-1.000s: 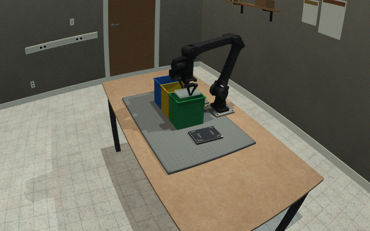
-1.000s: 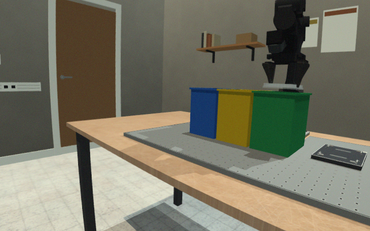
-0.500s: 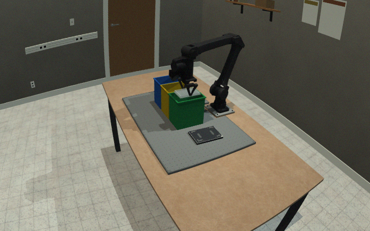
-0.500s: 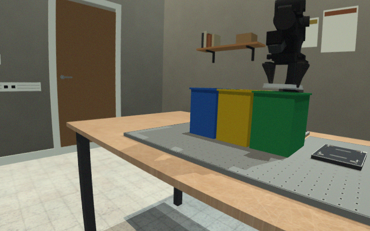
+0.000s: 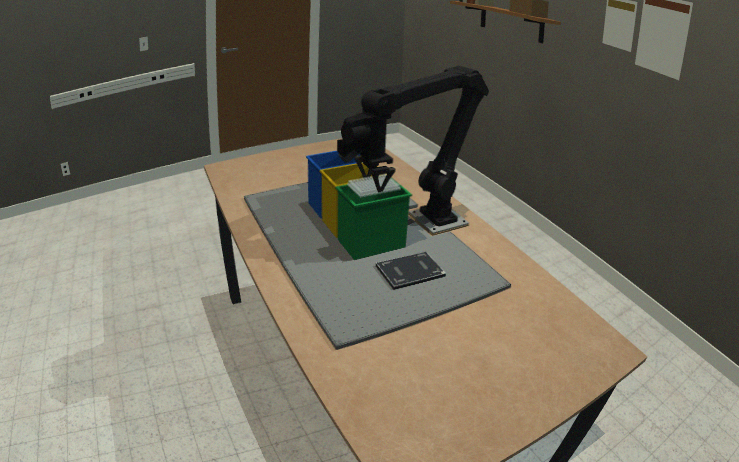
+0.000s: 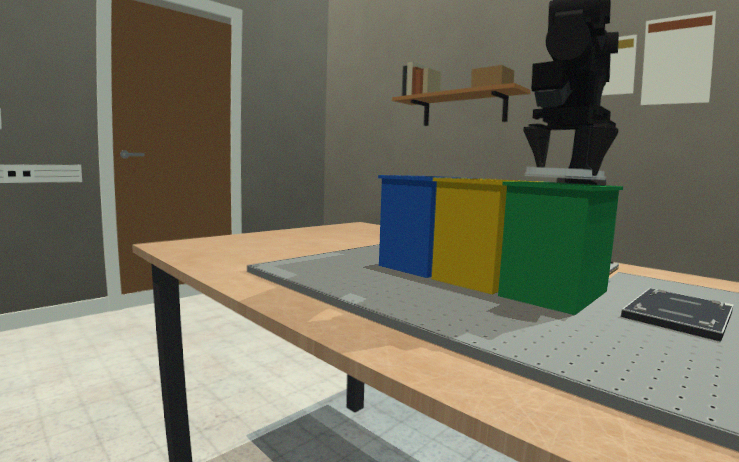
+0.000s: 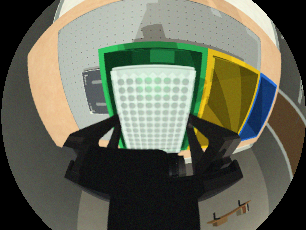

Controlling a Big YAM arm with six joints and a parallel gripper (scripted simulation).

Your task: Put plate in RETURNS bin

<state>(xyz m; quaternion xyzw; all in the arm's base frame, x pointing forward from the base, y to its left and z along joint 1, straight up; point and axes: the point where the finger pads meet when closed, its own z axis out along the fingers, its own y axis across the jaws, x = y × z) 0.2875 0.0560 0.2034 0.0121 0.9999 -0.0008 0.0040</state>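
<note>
The 96-well plate is 1 cm below my hand. Round my hand: plate nest 3 cm behind, 18 cm to the left, 20 cm below; then green bin 11 cm below; then yellow bin 13 cm to the right, 11 cm below.
</note>
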